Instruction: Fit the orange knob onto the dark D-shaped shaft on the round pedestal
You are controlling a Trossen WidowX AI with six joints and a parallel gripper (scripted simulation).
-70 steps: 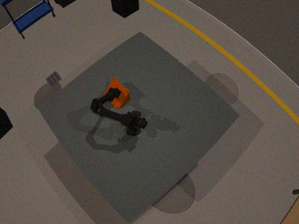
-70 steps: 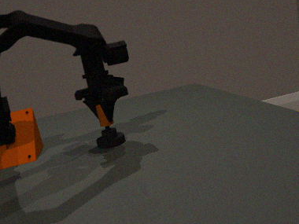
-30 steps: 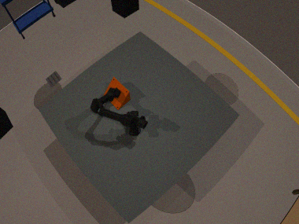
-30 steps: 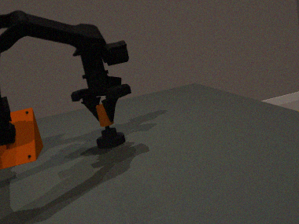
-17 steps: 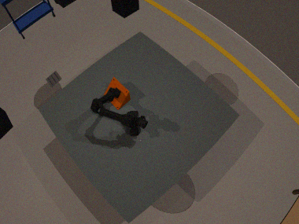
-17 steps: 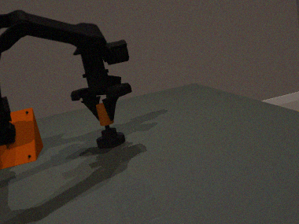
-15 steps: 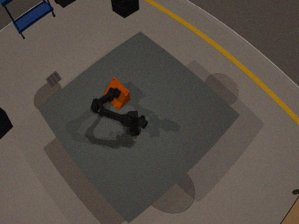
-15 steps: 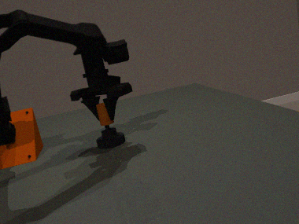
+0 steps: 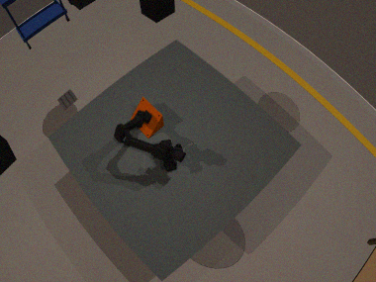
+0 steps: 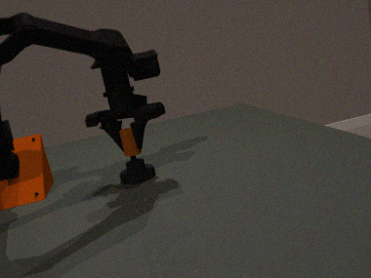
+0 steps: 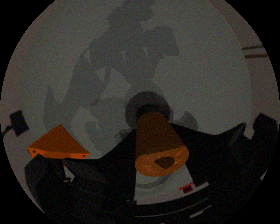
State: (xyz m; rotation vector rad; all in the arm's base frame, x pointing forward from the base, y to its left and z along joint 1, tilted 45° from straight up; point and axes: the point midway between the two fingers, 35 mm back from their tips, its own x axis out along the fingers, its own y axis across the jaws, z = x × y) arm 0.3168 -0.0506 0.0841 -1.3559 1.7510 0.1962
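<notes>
Right now the knob is 20 mm above my gripper tip. The rest, counted from my gripper tip: dark pedestal 40 mm below.
</notes>
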